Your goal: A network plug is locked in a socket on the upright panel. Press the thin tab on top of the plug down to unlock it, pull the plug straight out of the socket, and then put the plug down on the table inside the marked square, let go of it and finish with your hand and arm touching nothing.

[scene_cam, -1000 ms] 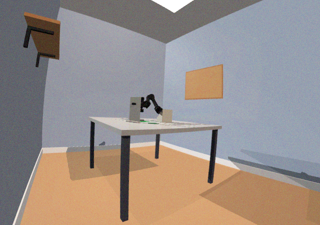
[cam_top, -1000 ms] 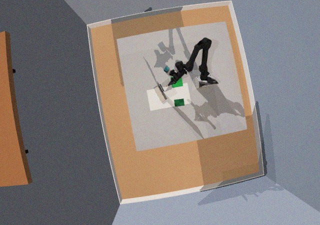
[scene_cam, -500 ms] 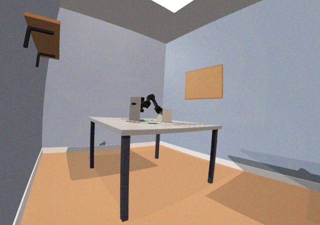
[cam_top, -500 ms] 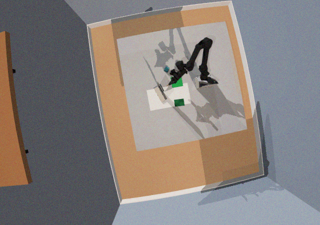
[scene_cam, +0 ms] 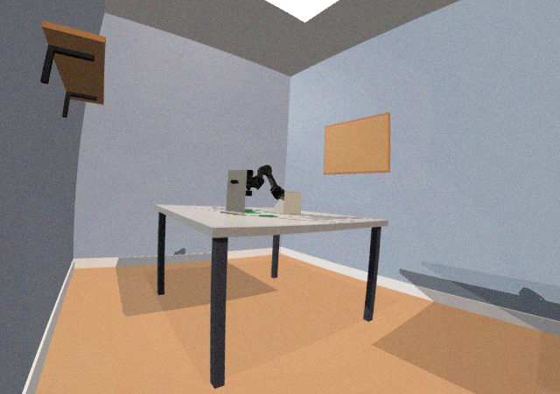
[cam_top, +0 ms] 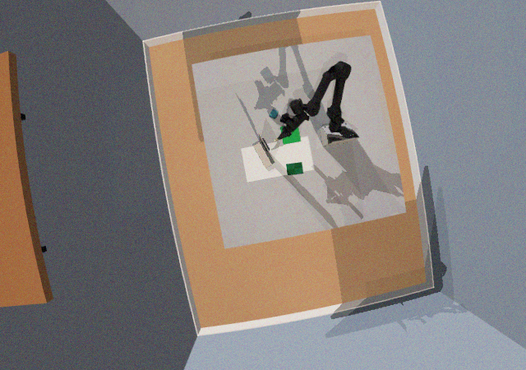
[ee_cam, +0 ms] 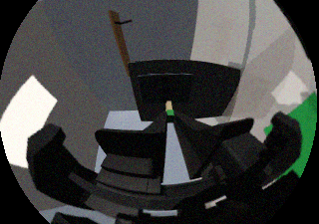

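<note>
Right now the bright green marked square is 110 mm behind my gripper tip, 60 mm to the right of it and 210 mm below it. Round my gripper tip: teal block: 10 mm behind, 200 mm to the right, 200 mm below; upright grey panel: 80 mm ahead, 40 mm to the left, 80 mm below.
</note>
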